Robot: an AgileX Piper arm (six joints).
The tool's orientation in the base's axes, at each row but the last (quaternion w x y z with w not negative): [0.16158 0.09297 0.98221 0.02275]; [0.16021 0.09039 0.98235 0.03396]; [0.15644 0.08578 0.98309 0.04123]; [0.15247 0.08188 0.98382 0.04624]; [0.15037 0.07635 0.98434 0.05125]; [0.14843 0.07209 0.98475 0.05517]
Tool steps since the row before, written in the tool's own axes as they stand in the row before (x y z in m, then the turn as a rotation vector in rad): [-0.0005 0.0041 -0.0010 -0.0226 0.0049 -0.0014]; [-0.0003 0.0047 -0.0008 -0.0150 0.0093 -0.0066]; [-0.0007 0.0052 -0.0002 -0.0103 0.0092 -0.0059]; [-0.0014 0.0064 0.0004 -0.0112 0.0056 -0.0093]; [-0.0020 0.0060 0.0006 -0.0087 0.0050 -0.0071]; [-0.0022 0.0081 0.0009 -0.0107 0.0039 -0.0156]
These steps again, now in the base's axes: [0.0009 0.0039 0.0014 0.0214 0.0005 0.0088]; [0.0008 0.0045 0.0013 0.0134 0.0061 0.0118]; [0.0014 0.0050 0.0010 0.0092 0.0068 0.0097]; [0.0024 0.0061 0.0008 0.0085 0.0029 0.0128]; [0.0029 0.0056 0.0007 0.0067 0.0029 0.0099]; [0.0034 0.0077 0.0008 0.0059 0.0008 0.0184]
